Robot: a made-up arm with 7 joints. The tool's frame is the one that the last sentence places.
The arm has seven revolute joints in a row. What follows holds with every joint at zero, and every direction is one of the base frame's. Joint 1 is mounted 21.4 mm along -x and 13.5 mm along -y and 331.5 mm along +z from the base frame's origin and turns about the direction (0.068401, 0.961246, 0.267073), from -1.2 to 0.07 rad. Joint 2 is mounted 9 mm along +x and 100.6 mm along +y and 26.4 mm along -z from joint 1 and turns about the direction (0.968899, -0.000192, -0.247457), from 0.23 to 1.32 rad. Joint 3 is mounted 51.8 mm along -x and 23.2 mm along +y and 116.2 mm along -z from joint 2 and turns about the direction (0.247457, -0.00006, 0.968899), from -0.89 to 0.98 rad. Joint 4 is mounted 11.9 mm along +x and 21 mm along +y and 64 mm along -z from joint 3 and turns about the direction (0.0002, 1, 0.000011), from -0.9 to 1.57 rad. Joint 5 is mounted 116.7 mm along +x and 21.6 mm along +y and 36.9 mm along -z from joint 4 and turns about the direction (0.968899, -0.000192, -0.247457), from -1.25 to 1.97 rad. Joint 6 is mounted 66.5 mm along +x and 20 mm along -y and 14.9 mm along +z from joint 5 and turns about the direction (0.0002, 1, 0.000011), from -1.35 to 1.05 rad. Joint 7 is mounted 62.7 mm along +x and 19.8 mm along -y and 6.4 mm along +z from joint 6 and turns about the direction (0.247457, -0.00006, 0.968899), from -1.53 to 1.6 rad. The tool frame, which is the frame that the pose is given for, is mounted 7.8 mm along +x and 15 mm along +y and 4.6 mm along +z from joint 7; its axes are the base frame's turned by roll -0.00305, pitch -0.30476 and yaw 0.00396 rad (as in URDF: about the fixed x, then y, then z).
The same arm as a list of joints. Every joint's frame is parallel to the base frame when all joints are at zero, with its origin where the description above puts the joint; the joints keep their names.
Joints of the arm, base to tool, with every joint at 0 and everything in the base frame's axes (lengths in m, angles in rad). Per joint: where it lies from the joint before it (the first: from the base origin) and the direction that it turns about. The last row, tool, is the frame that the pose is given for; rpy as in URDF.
joint 1: axis 0.068403 0.961235 0.26711 xyz -0.0214 -0.0135 0.3315
joint 2: axis 0.968889 -0.0002 -0.247497 xyz 0.009 0.1006 -0.0264
joint 3: axis 0.247497 -0.0001 0.968889 xyz -0.0518 0.0232 -0.1162
joint 4: axis 0.0002 1 0 xyz 0.0119 0.021 -0.064
joint 5: axis 0.968889 -0.0002 -0.247497 xyz 0.1167 0.0216 -0.0369
joint 6: axis 0.0002 1 0 xyz 0.0665 -0.02 0.0149
joint 7: axis 0.247497 -0.0001 0.968889 xyz 0.0627 -0.0198 0.0064
tool: xyz 0.0078 0.015 0.0046 rpy -0.003 -0.3048 0.004
Joint limits (rad, base to tool): -1.2..0.07 0.23..1.32 -0.89..0.98 -0.9..1.57 -1.25..1.97 -1.35..1.05 -1.53..1.6

